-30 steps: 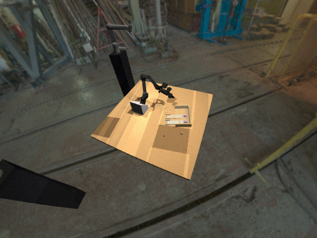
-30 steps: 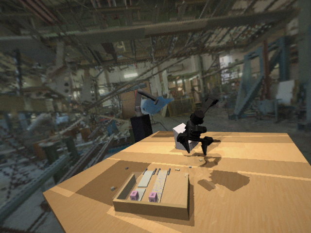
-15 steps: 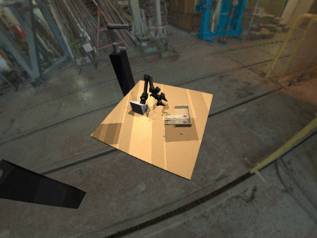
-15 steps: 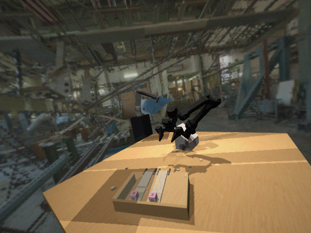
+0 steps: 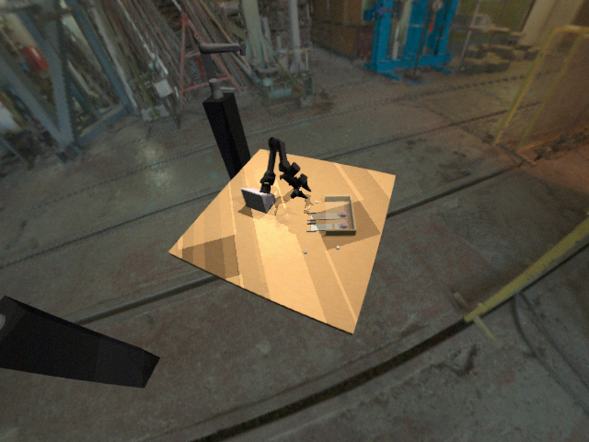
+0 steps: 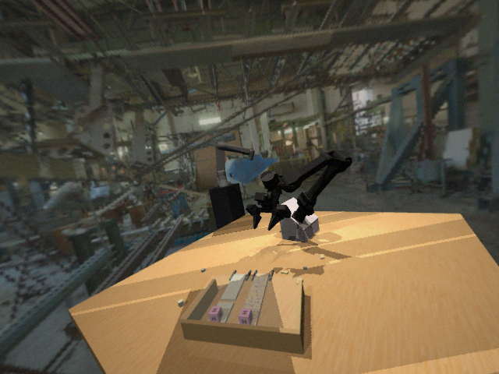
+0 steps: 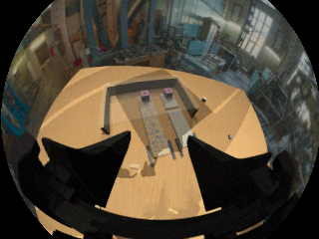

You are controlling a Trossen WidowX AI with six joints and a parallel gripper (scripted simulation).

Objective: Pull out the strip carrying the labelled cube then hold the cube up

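The speckled strip lies 13 cm ahead of my gripper tip and 19 cm below it.
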